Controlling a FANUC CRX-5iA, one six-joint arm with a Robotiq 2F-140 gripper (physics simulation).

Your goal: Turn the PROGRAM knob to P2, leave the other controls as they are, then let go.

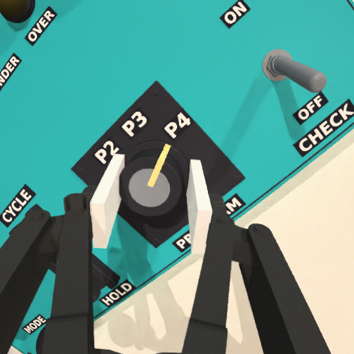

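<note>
The PROGRAM knob [149, 188] is round and black with a grey cap, and its yellow pointer line points to the P4 label. It sits on a black square plate [156, 95] marked P2, P3 and P4; the P1 label does not show, and the left finger covers part of the plate. My gripper [156, 174] is shut on the knob, with one white fingertip pad on its left side and one on its right. The PROGRAM label is partly hidden behind the right finger.
A grey CHECK toggle switch [300, 73] sticks out at the upper right, by its OFF label. A dark round part [18, 9] is at the top left. A black HOLD control [106, 273] is partly hidden behind the left finger. The teal panel's lower edge runs diagonally.
</note>
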